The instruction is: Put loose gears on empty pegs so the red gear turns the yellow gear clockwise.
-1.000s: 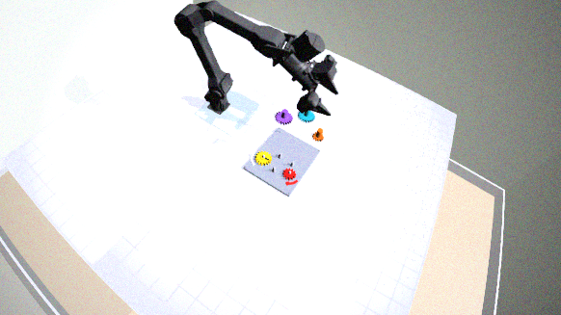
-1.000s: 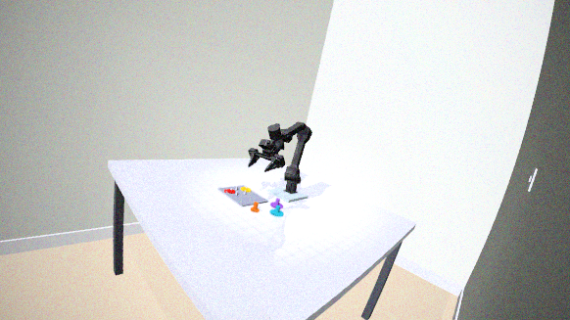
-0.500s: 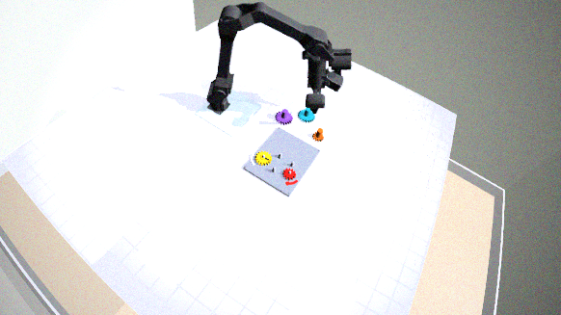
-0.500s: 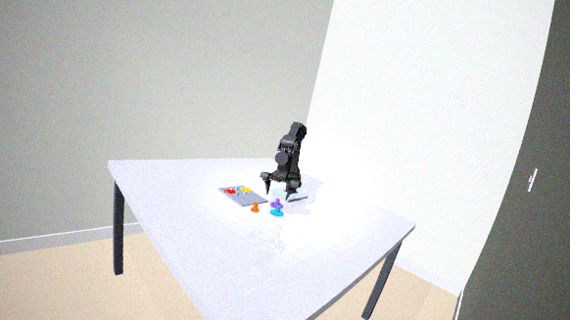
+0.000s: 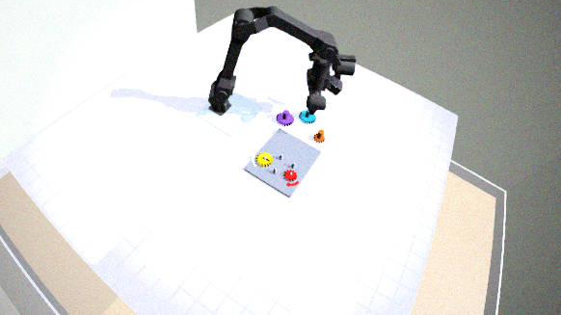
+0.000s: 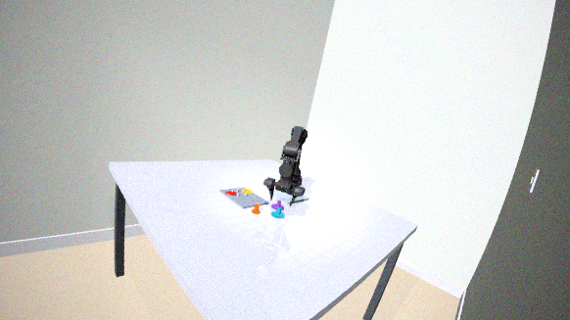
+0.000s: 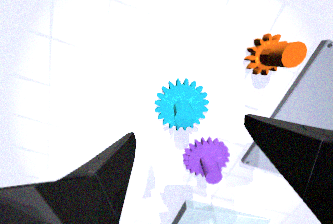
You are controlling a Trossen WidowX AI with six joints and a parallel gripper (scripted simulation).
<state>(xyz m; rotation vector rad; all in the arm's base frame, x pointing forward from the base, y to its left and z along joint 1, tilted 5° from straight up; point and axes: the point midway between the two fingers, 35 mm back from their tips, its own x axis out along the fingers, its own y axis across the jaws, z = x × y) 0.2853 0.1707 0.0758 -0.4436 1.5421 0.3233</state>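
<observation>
My gripper tip is 5 cm above the cyan gear. From my gripper tip the other things lie so: purple gear (6 cm behind, 6 cm to the right, 5 cm below); then yellow gear (2 cm behind, 26 cm to the right, 5 cm below); then orange gear (8 cm ahead, 7 cm to the right, 5 cm below).
</observation>
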